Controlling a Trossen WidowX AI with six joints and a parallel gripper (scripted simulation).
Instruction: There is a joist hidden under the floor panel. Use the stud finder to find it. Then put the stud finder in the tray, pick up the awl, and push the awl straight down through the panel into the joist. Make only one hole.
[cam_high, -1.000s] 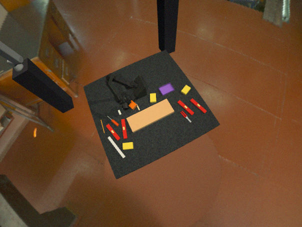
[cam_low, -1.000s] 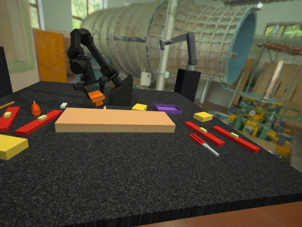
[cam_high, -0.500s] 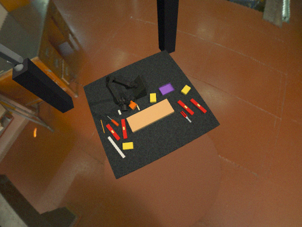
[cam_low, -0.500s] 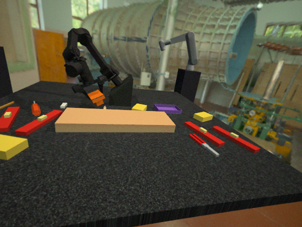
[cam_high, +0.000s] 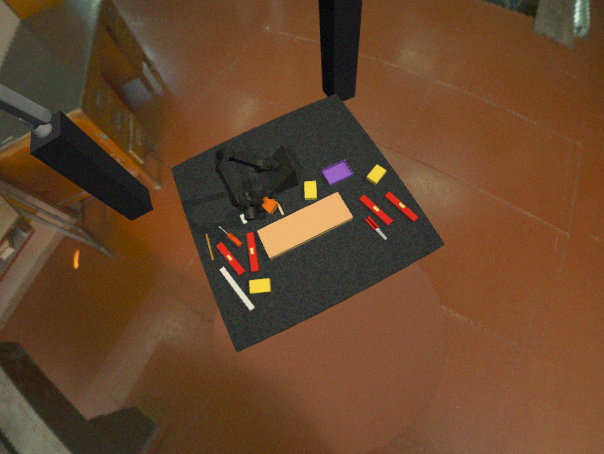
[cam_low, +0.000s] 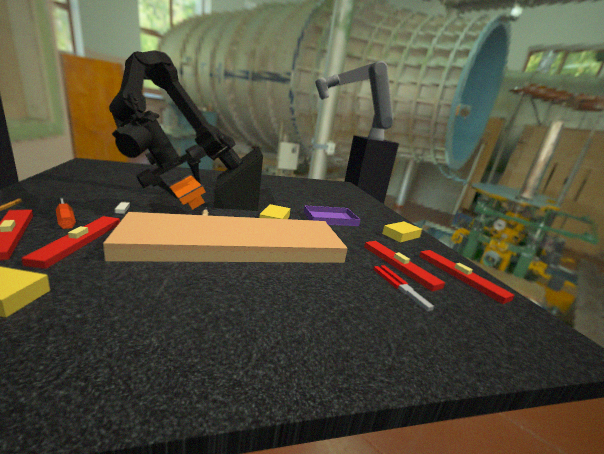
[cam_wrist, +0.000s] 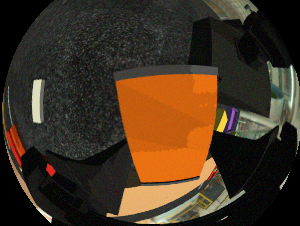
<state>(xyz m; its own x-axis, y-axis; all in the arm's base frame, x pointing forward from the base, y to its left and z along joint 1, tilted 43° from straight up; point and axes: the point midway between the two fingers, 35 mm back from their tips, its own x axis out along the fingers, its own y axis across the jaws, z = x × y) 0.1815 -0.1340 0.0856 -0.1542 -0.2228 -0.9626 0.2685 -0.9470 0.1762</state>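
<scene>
The awl is 50 mm to the left of my gripper tip and 60 mm below it. Round my gripper tip: small white block: 10 mm behind, 180 mm to the right, 60 mm below; then pencil: 60 mm ahead, 430 mm to the right, 70 mm below; then orange stud finder: 20 mm behind, 10 mm to the left, 20 mm below.
</scene>
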